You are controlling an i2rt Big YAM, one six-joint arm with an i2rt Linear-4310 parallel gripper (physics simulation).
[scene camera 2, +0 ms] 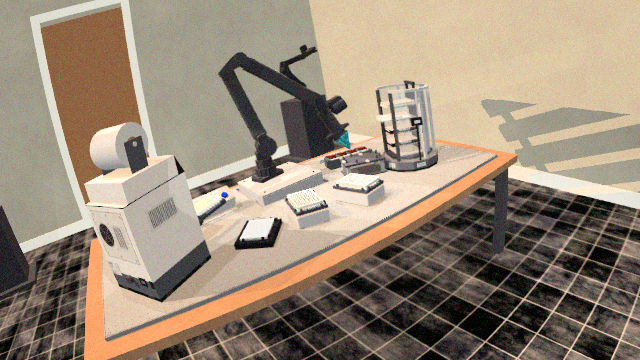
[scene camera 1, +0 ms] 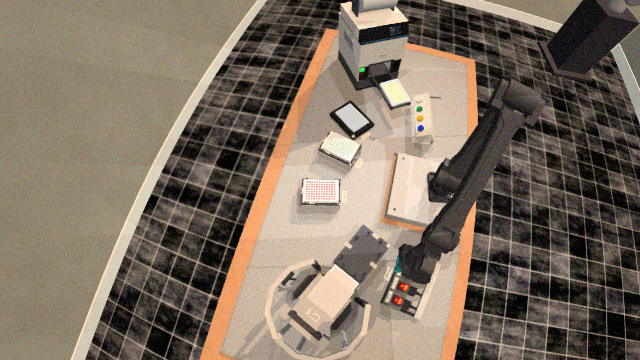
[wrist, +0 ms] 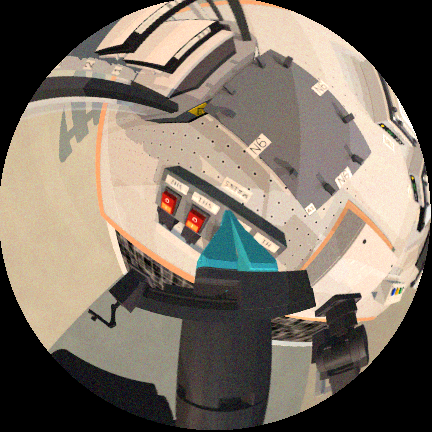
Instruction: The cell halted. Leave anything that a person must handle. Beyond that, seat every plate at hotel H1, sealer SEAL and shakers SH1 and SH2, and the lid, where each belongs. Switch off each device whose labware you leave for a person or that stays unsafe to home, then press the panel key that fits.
Labels:
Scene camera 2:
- round plate hotel: 410, 107
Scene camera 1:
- red-welled plate: 319, 191
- button box: 421, 112
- round plate hotel: 293, 319
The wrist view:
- my gripper: 226, 214
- button box: 385, 292
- round plate hotel: 103, 82

